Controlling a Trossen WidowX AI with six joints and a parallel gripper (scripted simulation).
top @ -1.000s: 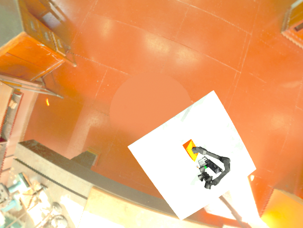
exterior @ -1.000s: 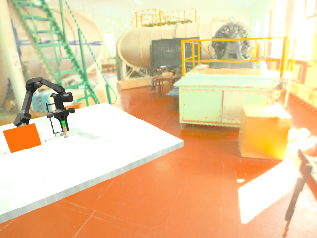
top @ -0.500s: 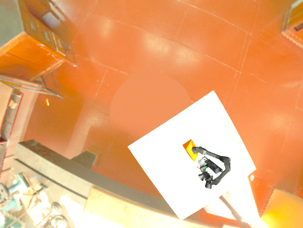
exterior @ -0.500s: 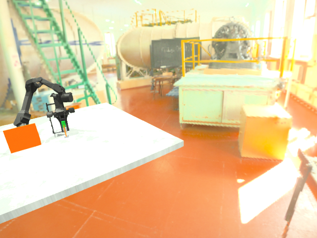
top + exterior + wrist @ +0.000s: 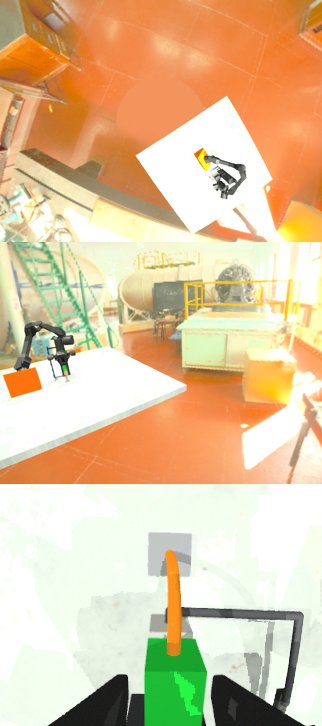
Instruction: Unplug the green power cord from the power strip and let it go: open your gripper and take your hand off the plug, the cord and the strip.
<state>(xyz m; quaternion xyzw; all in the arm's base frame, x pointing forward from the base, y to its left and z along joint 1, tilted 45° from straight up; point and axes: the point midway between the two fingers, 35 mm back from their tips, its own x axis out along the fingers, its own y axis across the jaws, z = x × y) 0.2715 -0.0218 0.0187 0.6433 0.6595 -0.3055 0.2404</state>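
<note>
Right now the green plug is 40 mm to the left of my gripper tip and 10 mm below it. The rest, counted from my gripper tip: black power strip 110 mm to the left, 20 mm above, 10 mm ahead.
</note>
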